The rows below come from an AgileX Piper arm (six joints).
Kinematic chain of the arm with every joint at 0, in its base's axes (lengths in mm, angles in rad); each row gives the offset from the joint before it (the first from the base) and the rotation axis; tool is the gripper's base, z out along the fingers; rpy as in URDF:
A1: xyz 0 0 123 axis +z
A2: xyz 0 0 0 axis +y
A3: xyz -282.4 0 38.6 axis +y
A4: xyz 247.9 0 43.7 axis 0.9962 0 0.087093
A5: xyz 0 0 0 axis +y
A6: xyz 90.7 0 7.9 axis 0.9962 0 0.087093
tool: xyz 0 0 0 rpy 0 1.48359 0
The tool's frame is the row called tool.
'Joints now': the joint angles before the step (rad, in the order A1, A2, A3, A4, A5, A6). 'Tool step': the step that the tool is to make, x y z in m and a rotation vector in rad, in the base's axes. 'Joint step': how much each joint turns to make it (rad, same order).
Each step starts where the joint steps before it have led.
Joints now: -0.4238 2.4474 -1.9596 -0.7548 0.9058 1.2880
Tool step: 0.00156 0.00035 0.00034 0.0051 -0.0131 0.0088
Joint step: 0.0000 0.0000 -0.0021 0.0086 -0.0139 -0.0045
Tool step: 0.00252 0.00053 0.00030 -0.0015 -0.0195 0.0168
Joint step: 0.0010 0.0000 0.0001 0.0000 -0.0252 -0.0001
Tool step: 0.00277 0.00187 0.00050 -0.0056 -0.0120 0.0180
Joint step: 0.0046 0.0000 0.0000 -0.0054 -0.0180 0.0000
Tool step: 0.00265 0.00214 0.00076 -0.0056 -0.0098 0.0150
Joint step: 0.0053 0.0000 -0.0012 -0.0055 -0.0131 0.0009
